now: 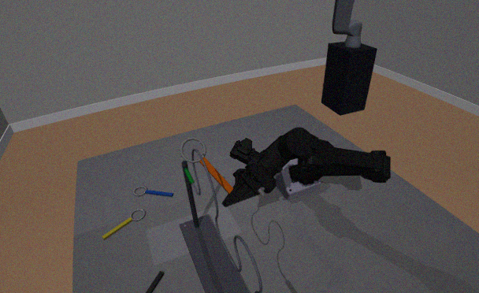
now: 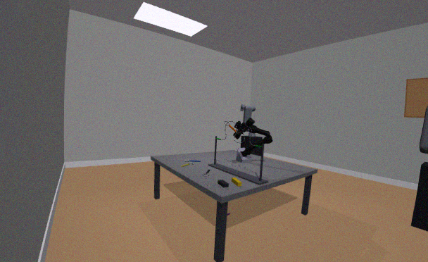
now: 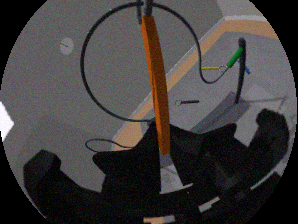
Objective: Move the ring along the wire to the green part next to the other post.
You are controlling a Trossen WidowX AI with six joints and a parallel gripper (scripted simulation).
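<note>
Right now my gripper tip is 70 mm below the orange-handled ring, 60 mm to the left of it and 10 mm short of it. Round my gripper tip: yellow-handled ring (360 mm to the right, 330 mm below, 280 mm ahead); black block (320 mm below, 300 mm ahead, 260 mm to the left); yellow block (320 mm below, 270 mm to the left, 190 mm ahead).
</note>
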